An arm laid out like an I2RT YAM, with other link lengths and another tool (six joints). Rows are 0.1 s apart.
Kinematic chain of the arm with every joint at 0, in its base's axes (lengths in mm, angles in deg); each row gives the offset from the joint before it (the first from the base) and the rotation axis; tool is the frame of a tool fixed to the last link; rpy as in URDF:
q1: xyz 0 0 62.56 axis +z
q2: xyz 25 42.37 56.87 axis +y
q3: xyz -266.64 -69.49 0 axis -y
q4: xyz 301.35 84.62 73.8 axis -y
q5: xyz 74 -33.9 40.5 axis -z
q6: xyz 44.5 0 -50.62 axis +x
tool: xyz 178 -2 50 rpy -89.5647 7.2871 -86.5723
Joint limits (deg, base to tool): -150..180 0..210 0..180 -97..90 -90..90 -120..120
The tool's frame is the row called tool.
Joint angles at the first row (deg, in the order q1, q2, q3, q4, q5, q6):
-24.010, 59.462, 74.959, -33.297, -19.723, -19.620
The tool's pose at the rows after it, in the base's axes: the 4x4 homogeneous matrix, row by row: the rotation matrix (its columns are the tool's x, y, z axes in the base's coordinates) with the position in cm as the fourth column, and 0 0 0 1 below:
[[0.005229, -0.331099, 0.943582, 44.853], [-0.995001, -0.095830, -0.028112, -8.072], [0.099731, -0.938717, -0.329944, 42.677], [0, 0, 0, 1]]
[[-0.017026, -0.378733, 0.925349, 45.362], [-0.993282, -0.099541, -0.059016, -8.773], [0.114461, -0.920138, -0.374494, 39.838], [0, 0, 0, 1]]
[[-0.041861, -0.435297, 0.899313, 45.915], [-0.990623, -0.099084, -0.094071, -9.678], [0.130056, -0.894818, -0.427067, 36.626], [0, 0, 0, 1]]
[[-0.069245, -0.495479, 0.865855, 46.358], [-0.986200, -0.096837, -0.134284, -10.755], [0.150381, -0.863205, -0.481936, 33.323], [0, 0, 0, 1]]
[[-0.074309, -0.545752, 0.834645, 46.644], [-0.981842, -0.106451, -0.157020, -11.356], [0.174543, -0.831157, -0.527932, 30.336], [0, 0, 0, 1]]
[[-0.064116, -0.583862, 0.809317, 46.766], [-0.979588, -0.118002, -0.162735, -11.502], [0.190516, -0.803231, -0.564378, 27.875], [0, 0, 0, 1]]
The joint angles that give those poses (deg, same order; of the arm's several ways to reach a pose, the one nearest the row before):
-23.408, 59.122, 71.927, -32.588, -17.123, -20.577
-22.818, 59.402, 69.047, -31.917, -14.432, -21.565
-22.302, 60.307, 66.361, -31.338, -11.450, -22.494
-21.893, 61.653, 64.011, -30.848, -8.170, -23.406
-21.595, 62.889, 61.808, -30.220, -6.036, -24.849
-21.370, 63.832, 59.949, -29.773, -5.027, -26.198

